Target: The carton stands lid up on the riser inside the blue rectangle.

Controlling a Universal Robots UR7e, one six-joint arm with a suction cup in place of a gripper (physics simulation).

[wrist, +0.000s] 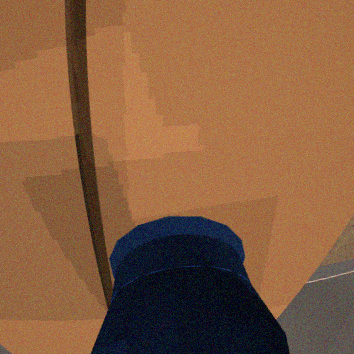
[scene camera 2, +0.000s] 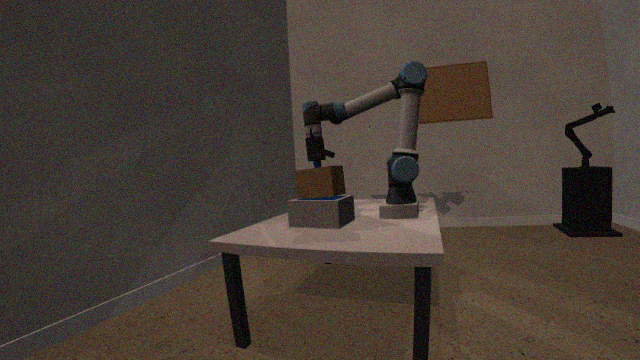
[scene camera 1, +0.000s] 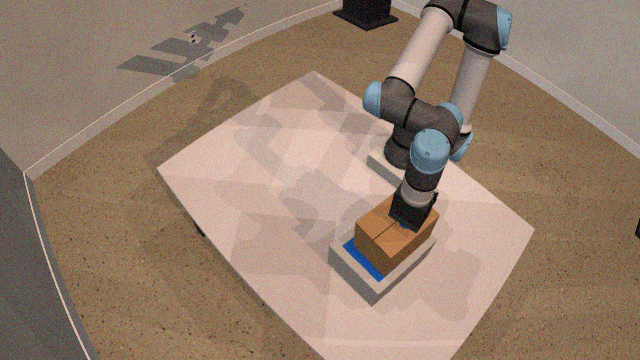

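The orange-brown carton is lid up, with a dark seam across its top. It is over the grey riser and looks slightly tilted and a little raised. The blue rectangle shows along its left side in scene camera 1 and as a thin strip beneath it in scene camera 2; the rest is hidden. My blue suction cup touches the lid beside the seam, off its middle, and is shut on the carton. Its contact face is hidden.
The riser stands on the pale table. My arm's grey base block is behind it. A dark pedestal stands on the floor away from the table, with a small dark arm on it. An orange-brown board is on the wall.
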